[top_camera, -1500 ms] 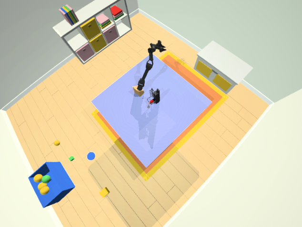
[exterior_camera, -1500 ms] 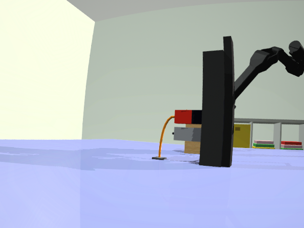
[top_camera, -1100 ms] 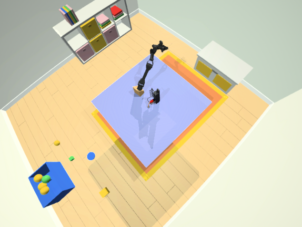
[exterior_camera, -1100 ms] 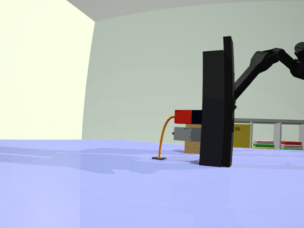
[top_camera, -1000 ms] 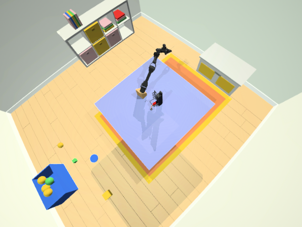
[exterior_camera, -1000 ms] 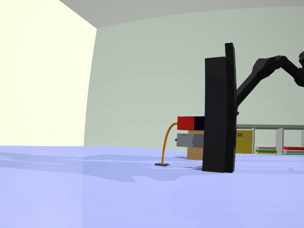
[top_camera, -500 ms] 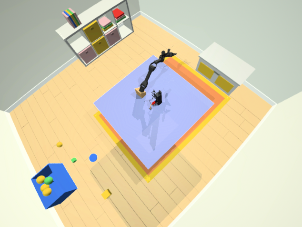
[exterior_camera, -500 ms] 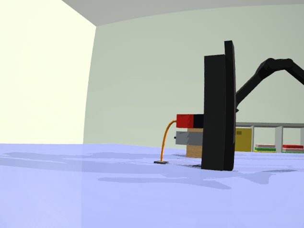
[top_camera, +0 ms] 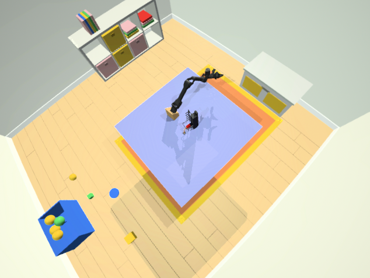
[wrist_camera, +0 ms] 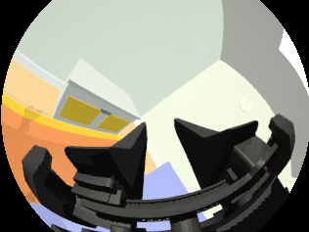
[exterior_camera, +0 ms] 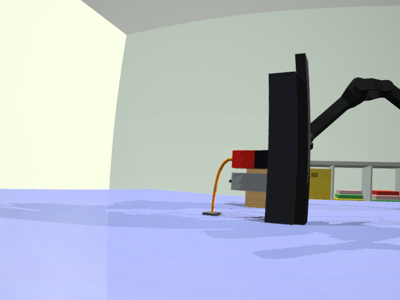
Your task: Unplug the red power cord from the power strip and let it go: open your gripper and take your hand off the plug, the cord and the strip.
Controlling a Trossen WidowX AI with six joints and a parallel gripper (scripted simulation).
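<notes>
The red plug is 710 mm to the right of my gripper tip, 110 mm below it and 20 mm ahead of it. Round my gripper tip: dark anchor 790 mm to the right, 240 mm below.
</notes>
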